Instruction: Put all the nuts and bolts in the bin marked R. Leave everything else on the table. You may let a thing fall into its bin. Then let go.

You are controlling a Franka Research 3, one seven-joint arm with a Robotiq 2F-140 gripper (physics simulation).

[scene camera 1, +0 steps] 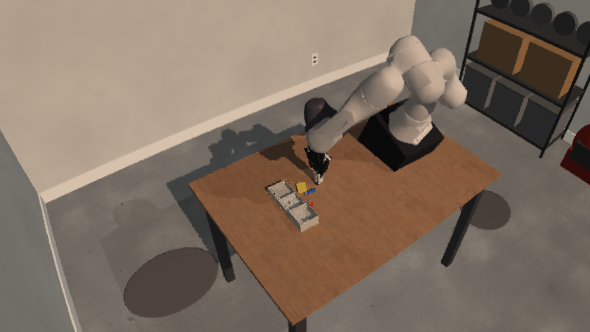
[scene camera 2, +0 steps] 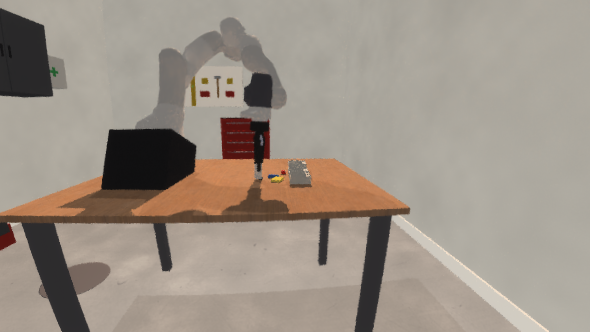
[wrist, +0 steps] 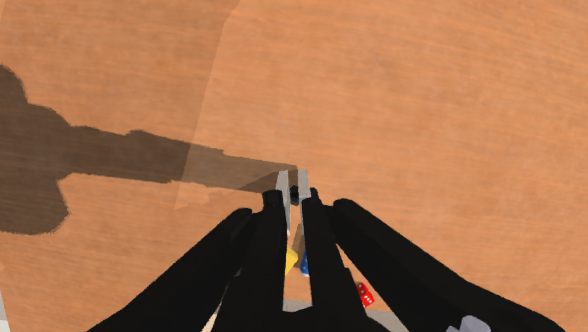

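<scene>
My gripper (scene camera 1: 318, 179) (scene camera 2: 258, 176) (wrist: 293, 183) is low at the table top, its pale fingertips nearly together. It is shut on a small black hex nut (wrist: 294, 195), partly hidden between the fingertips in the wrist view. The grey three-compartment bin tray (scene camera 1: 310, 223) (scene camera 2: 300, 180) (wrist: 297, 305) stands beyond the yellow block and the battery, apart from the gripper. The letter R cannot be read in these views. Small marks or items inside the compartments are too small to identify.
A yellow block (scene camera 1: 301, 187) (scene camera 2: 277, 179) (wrist: 290, 260) and a blue battery (scene camera 1: 310, 191) (scene camera 2: 273, 176) (wrist: 304, 266) lie between the gripper and the tray. A red die (scene camera 1: 311, 204) (scene camera 2: 283, 172) (wrist: 365, 295) lies close to the tray. The robot's black base (scene camera 1: 395, 145) (scene camera 2: 137, 160) stands on the table.
</scene>
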